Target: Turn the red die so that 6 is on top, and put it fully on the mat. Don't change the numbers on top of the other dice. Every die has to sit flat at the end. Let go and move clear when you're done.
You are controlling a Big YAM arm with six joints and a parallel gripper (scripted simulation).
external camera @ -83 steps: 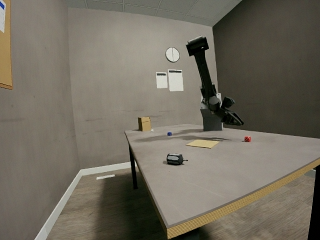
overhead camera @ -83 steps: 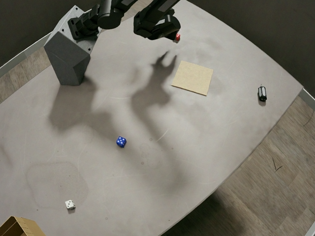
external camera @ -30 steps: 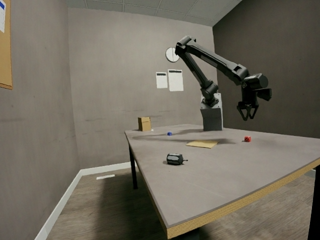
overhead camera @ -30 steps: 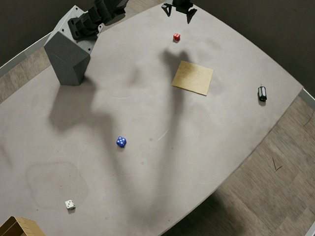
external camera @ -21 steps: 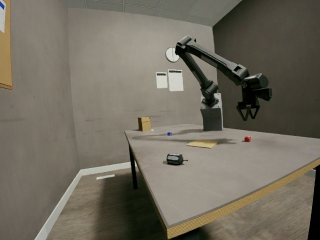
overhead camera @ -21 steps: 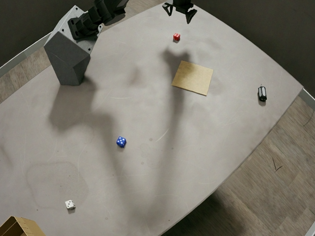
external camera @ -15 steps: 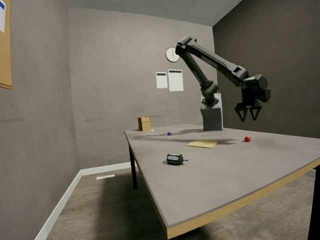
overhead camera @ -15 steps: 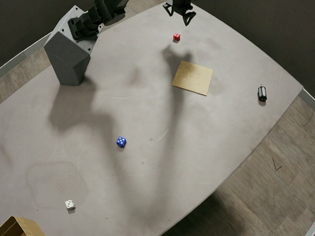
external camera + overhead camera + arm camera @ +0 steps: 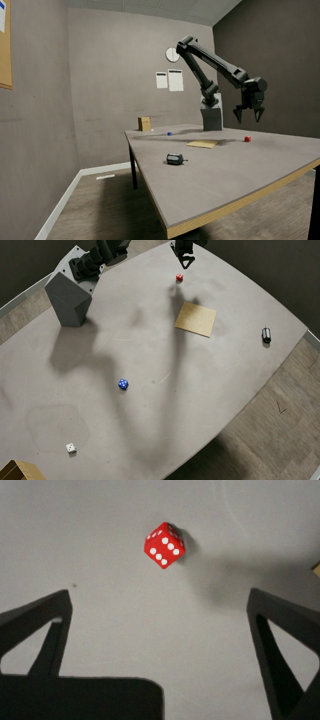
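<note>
The red die lies 10 mm to the right of my hand and 100 mm below it. From my hand the other things lie so: blue die 360 mm ahead, 440 mm to the right, 100 mm below; then small black device 440 mm ahead, 150 mm to the left, 90 mm below; then tan mat 240 mm ahead, 80 mm to the right, 110 mm below.
</note>
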